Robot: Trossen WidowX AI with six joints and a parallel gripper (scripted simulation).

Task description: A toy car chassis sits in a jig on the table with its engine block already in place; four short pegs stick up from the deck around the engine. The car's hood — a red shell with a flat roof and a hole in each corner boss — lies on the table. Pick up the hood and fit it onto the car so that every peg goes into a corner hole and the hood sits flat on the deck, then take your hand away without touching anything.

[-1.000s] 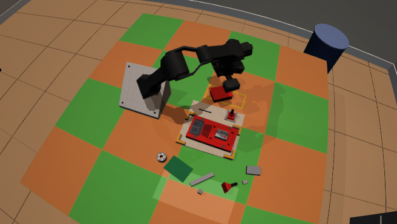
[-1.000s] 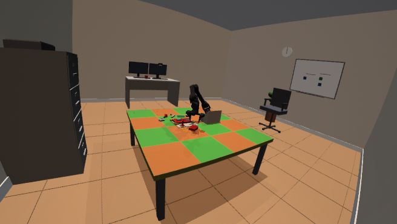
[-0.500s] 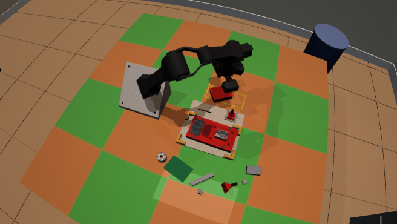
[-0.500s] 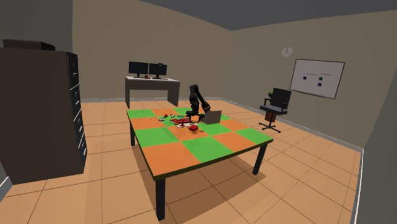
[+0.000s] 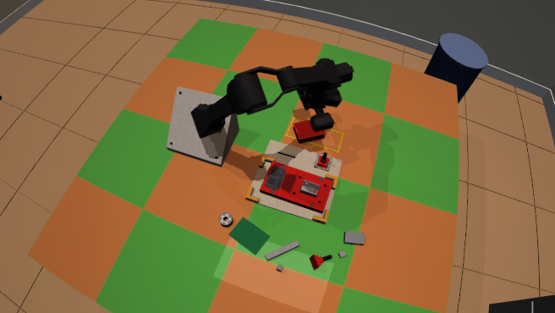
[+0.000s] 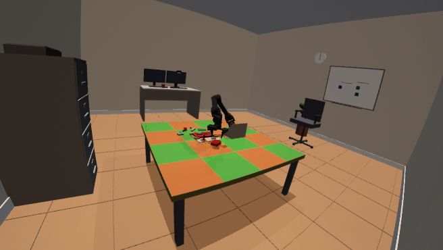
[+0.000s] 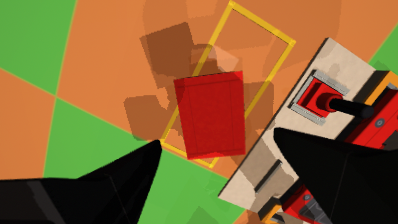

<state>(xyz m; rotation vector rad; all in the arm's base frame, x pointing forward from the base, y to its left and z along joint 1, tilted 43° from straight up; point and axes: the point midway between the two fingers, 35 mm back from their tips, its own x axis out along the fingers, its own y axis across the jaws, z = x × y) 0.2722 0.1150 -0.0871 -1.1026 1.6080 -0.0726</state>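
My gripper tip is 5 cm above the red hood. Round my gripper tip: grey engine block (7 cm ahead, 21 cm to the right, 5 cm below); grey bar (7 cm ahead, 41 cm to the right, 6 cm below); dark green plate (4 cm behind, 41 cm to the right, 7 cm below).
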